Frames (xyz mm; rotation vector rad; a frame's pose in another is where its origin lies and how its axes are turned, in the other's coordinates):
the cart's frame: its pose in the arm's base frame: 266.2 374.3 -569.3 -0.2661 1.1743 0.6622
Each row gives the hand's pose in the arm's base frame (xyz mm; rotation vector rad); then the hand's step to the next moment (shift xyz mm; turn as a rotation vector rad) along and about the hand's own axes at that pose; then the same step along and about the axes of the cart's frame.
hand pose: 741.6 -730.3 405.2 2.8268 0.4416 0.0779
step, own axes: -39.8 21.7 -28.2 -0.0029 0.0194 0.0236
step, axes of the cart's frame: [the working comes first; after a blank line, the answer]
step, axes of the arm's base frame: -34.2 -24.6 32.8 0.0051 -0.0249 -0.0172

-46.0 6.1 -26.4 0.0085 -0.0250 -0.0156
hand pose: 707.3 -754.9 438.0 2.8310 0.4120 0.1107
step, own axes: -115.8 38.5 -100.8 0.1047 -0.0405 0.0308
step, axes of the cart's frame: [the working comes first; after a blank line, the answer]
step, axes of the arm's base frame: -112.0 -42.7 103.4 0.0928 0.0596 -0.0373

-134.2 49.0 -68.2 0.0752 -0.0148 0.0876
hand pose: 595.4 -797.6 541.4 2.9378 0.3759 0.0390
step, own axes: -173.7 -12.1 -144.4 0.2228 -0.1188 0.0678
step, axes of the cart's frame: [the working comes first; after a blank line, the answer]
step, axes of the arm's base frame: -178.1 -7.2 139.3 0.1895 0.1575 -0.0874

-169.8 122.0 -86.4 0.1760 -0.0039 0.1933
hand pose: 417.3 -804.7 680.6 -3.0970 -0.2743 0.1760
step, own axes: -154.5 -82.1 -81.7 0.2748 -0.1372 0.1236
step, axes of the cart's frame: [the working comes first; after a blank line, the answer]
step, axes of the arm's base frame: -156.0 52.1 101.2 0.2308 0.1857 -0.1479

-109.9 149.6 -53.2 0.2501 -0.0153 0.2164
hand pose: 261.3 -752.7 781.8 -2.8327 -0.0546 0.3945
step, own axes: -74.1 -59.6 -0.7 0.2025 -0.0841 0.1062
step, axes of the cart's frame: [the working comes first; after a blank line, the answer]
step, axes of the arm's base frame: -71.0 51.5 36.8 0.1659 0.1246 -0.1277

-32.1 88.5 -13.3 0.1963 -0.0210 0.1427
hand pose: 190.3 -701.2 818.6 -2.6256 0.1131 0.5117
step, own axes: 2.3 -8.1 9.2 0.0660 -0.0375 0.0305
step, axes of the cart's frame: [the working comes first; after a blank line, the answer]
step, axes of the arm's base frame: 0.4 11.4 -5.0 0.0571 0.0477 -0.0340

8.5 8.0 4.3 0.0601 -0.0020 0.0555
